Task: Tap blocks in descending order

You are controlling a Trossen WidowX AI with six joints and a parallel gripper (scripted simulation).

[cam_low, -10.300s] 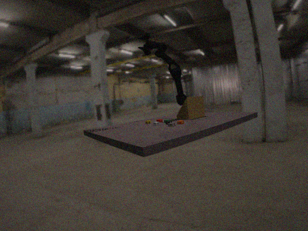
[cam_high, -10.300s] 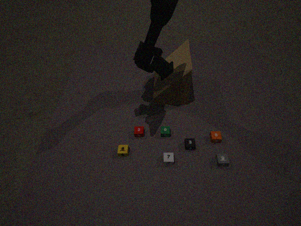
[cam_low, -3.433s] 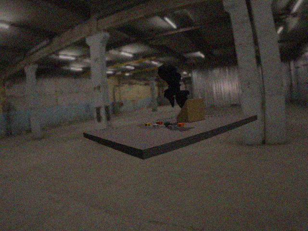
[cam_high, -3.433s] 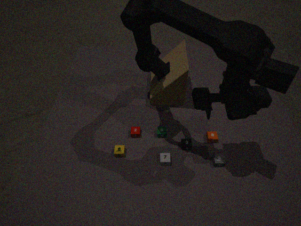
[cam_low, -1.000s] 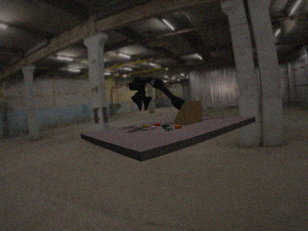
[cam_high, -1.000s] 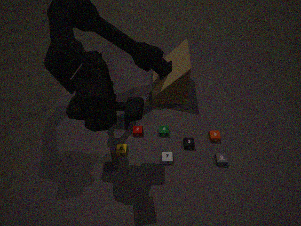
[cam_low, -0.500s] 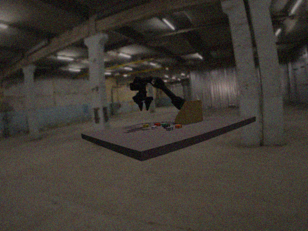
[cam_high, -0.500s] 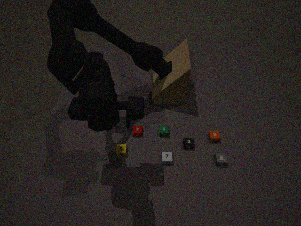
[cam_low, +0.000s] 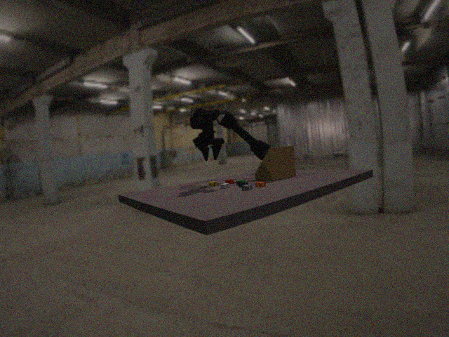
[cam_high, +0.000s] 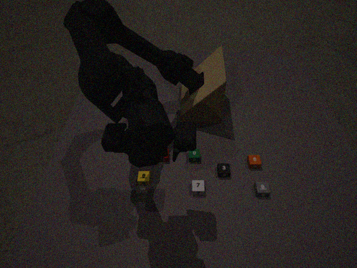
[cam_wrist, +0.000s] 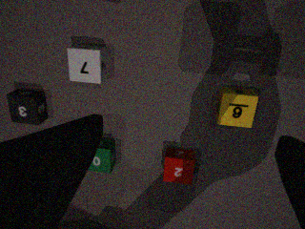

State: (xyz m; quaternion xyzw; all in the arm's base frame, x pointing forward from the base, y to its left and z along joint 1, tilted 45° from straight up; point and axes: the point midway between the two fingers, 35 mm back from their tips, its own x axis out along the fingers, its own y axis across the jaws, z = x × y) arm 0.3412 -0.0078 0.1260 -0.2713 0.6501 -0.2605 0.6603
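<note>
My gripper tip is 260 mm to the right of the grey block and 120 mm above it. Also, from my gripper tip: white block: 120 mm below, 100 mm to the left; then red block: 120 mm below, 110 mm behind; then yellow block: 120 mm below, 50 mm to the right, 30 mm behind.
</note>
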